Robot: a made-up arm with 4 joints.
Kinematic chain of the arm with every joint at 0, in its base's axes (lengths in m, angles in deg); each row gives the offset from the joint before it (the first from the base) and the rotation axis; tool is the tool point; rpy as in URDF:
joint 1: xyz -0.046 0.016 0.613 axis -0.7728 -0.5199 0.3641
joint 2: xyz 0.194 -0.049 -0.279 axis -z
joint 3: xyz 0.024 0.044 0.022 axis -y
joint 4: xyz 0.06 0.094 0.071 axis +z
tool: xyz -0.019 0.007 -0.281 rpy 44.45 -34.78 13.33
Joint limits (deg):
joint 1: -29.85..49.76
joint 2: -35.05..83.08
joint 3: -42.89..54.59
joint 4: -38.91..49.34
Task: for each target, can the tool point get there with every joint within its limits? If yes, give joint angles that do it. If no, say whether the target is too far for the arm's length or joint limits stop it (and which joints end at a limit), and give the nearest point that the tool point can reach.
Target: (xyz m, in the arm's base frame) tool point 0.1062 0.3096 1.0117
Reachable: no: joint limits stop it (at a limit: joint 1, joint 3, joint 4) | nearest point 0.5309 -0.0195 0.5650 | short by 0.699 m
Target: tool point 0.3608 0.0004 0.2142
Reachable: yes | joints 16.41 20.05 13.15 28.81
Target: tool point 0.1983 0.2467 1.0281
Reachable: no: joint limits stop it (at a limit: joint 1, joint 3, joint 4) | nearest point 0.5271 -0.0772 0.6058 | short by 0.626 m
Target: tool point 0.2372 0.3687 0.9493
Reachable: no: joint limits stop it (at a limit: joint 1, joint 3, joint 4) | nearest point 0.5189 0.0315 0.5179 | short by 0.616 m
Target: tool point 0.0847 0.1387 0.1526
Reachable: yes | joints -5.81 -1.68 -27.90 8.82
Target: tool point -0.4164 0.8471 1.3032
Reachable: no: too far | nearest point -0.0515 0.2615 0.2276 | short by 1.278 m
